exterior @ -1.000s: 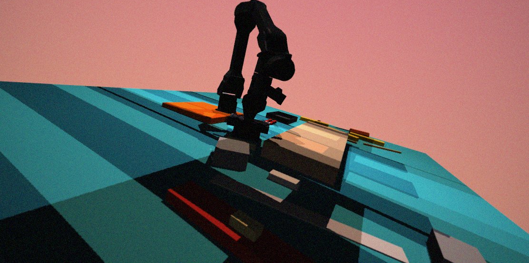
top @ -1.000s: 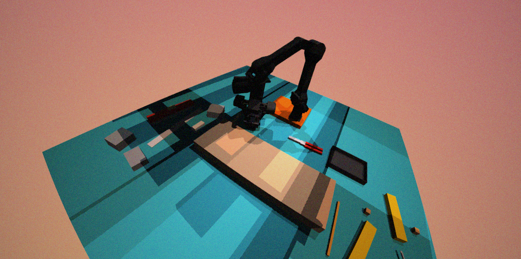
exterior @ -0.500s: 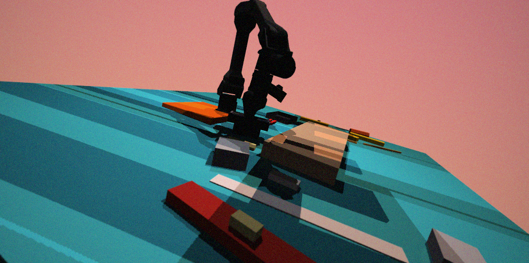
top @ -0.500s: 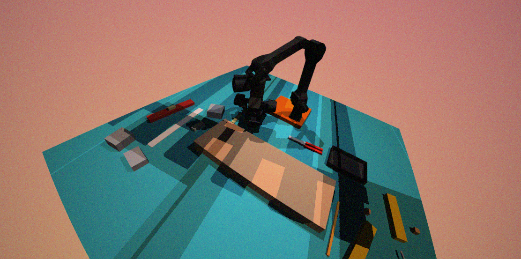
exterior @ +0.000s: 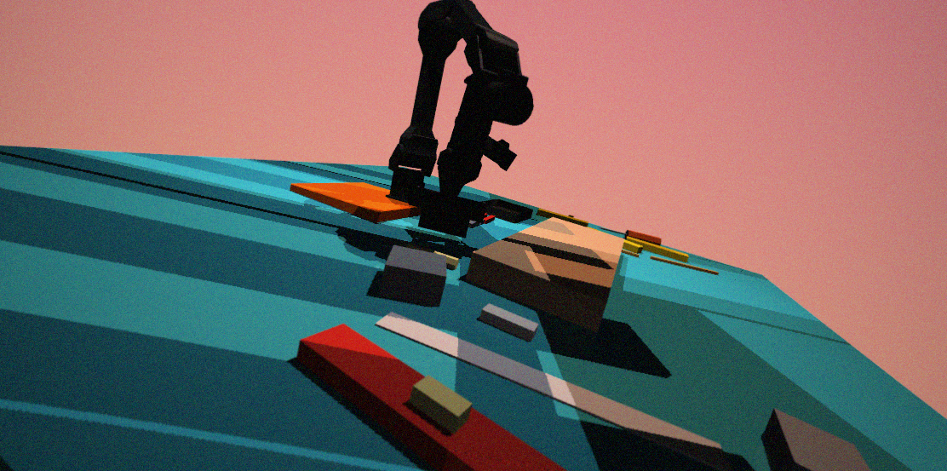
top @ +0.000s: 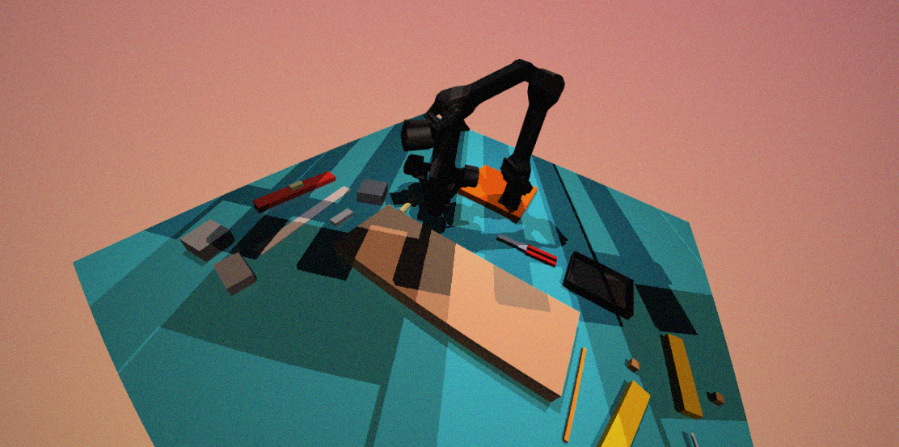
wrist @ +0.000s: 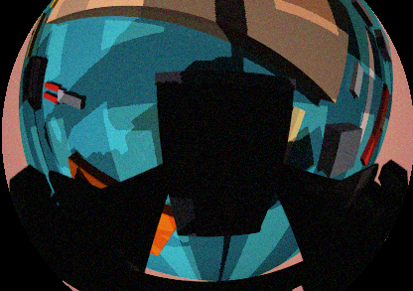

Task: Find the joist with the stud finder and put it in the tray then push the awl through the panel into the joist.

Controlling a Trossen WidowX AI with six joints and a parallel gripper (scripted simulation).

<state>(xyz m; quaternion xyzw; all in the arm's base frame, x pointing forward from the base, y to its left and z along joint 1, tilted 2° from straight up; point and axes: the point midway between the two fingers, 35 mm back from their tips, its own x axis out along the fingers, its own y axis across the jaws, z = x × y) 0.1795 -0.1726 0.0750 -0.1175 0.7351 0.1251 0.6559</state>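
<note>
The green light lies 3 cm ahead of my gripper tip, 1 cm to the left of it and 4 cm below it. From my gripper tip the other things lie so: stud finder 2 cm ahead, 1 cm to the left, 2 cm below; white block 18 cm ahead, 19 cm to the right, 6 cm below; awl 1 cm behind, 8 cm to the right, 6 cm below.
</note>
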